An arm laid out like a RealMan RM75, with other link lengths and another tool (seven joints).
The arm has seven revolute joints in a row. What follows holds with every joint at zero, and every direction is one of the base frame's.
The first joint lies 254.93 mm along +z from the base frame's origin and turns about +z.
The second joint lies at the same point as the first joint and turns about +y.
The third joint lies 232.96 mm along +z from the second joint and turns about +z.
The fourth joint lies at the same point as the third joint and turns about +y.
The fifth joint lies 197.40 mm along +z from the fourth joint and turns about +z.
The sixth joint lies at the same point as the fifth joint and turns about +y.
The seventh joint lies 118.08 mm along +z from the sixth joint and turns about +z.
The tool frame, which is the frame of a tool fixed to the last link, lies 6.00 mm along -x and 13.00 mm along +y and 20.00 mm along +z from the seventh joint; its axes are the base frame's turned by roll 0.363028, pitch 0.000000 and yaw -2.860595 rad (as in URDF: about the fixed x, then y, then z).
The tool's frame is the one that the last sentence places.
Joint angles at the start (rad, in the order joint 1, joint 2, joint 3, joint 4, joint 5, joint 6, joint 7):
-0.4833, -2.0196, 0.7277, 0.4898, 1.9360, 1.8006, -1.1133
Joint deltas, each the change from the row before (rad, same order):
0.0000, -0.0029, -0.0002, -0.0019, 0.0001, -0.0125, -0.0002
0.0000, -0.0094, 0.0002, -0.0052, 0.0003, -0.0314, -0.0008
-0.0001, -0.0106, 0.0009, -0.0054, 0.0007, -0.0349, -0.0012
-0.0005, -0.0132, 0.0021, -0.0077, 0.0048, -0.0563, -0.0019
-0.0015, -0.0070, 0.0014, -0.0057, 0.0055, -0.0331, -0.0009
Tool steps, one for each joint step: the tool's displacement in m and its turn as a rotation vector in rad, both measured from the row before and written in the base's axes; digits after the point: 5 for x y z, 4 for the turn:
-0.00040, 0.00083, -0.00171, 0.0048, 0.0041, 0.0080
-0.00060, 0.00170, -0.00510, 0.0098, 0.0085, 0.0204
-0.00066, 0.00177, -0.00572, 0.0098, 0.0102, 0.0222
-0.00218, 0.00294, -0.00800, 0.0148, 0.0238, 0.0341
-0.00145, 0.00160, -0.00473, 0.0062, 0.0164, 0.0187

